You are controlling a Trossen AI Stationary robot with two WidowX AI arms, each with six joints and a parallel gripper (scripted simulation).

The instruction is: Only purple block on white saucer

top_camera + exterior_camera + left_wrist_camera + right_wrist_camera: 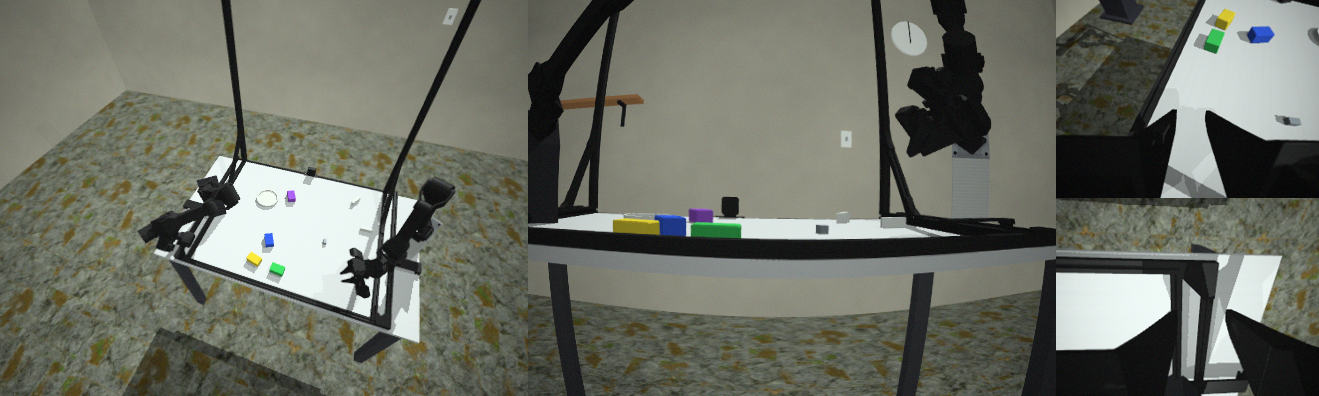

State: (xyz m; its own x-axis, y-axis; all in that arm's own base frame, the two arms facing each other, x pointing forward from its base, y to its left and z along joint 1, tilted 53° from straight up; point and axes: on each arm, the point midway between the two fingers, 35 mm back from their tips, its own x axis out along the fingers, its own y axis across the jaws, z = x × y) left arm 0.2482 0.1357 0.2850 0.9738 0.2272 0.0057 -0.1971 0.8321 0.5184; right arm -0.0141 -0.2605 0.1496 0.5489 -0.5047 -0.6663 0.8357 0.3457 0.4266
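My right hand is 48 cm past the purple block, 43 cm to the right of it and 15 cm above it. From my right hand the other things lie so: green block 45 cm to the left, 15 cm below, 4 cm behind; then blue block 37 cm to the left, 18 cm behind, 15 cm below; then yellow block 33 cm to the left, 15 cm below, 6 cm behind.
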